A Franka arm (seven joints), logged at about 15 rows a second.
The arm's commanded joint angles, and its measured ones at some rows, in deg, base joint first. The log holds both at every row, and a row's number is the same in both.
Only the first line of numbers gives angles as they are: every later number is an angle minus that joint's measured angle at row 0.
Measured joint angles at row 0:
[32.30 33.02 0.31 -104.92 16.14 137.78 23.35]
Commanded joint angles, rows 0 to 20:
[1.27 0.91 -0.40 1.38 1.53 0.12 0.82]
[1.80 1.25 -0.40 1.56 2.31 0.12 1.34]
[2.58 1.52 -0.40 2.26 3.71 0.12 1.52]
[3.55 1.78 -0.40 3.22 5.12 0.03 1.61]
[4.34 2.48 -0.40 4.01 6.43 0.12 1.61]
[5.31 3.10 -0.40 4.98 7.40 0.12 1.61]
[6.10 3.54 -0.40 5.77 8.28 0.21 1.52]
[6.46 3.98 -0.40 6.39 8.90 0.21 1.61]
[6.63 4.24 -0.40 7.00 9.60 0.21 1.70]
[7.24 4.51 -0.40 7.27 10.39 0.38 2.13]
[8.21 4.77 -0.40 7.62 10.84 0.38 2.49]
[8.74 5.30 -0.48 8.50 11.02 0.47 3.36]
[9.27 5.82 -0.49 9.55 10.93 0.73 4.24]
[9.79 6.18 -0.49 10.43 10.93 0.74 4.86]
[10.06 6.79 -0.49 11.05 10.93 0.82 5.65]
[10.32 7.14 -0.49 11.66 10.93 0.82 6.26]
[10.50 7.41 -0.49 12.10 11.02 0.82 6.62]
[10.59 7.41 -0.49 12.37 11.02 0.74 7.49]
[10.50 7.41 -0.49 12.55 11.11 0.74 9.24]
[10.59 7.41 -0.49 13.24 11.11 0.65 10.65]
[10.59 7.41 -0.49 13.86 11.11 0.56 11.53]
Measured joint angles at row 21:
[10.11 6.79 -0.03 11.62 9.78 0.84 9.12]
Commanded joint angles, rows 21 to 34:
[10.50 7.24 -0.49 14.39 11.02 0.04 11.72]
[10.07 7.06 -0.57 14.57 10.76 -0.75 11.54]
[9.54 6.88 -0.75 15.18 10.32 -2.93 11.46]
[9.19 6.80 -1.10 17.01 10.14 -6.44 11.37]
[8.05 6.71 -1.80 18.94 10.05 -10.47 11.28]
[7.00 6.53 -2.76 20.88 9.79 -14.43 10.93]
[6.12 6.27 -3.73 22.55 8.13 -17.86 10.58]
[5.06 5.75 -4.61 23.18 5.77 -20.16 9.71]
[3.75 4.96 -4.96 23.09 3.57 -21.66 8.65]
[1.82 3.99 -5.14 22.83 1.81 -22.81 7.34]
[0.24 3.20 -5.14 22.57 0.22 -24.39 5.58]
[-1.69 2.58 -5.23 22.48 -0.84 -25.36 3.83]
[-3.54 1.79 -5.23 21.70 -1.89 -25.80 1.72]
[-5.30 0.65 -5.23 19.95 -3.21 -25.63 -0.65]
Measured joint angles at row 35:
[-2.13 3.89 -6.03 23.53 -0.77 -25.15 3.08]
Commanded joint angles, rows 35 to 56:
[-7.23 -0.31 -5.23 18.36 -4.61 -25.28 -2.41]
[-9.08 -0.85 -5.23 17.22 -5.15 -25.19 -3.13]
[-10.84 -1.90 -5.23 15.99 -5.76 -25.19 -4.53]
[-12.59 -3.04 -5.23 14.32 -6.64 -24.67 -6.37]
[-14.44 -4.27 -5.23 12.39 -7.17 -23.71 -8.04]
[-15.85 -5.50 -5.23 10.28 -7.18 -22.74 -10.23]
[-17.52 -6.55 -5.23 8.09 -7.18 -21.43 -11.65]
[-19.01 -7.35 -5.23 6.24 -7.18 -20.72 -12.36]
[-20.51 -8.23 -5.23 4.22 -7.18 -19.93 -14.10]
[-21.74 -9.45 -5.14 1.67 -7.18 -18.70 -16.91]
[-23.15 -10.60 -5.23 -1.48 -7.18 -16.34 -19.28]
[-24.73 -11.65 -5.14 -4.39 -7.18 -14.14 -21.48]
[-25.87 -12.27 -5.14 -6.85 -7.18 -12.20 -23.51]
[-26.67 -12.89 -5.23 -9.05 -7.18 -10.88 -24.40]
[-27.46 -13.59 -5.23 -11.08 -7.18 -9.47 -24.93]
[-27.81 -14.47 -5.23 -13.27 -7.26 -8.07 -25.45]
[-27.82 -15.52 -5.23 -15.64 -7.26 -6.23 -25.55]
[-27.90 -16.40 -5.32 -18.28 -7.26 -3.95 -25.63]
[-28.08 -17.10 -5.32 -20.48 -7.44 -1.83 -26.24]
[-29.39 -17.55 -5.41 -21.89 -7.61 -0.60 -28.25]
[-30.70 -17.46 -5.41 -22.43 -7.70 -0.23 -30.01]
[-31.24 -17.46 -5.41 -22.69 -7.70 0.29 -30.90]
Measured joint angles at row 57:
[-28.18 -14.14 -6.36 -18.87 -6.35 -1.26 -28.12]
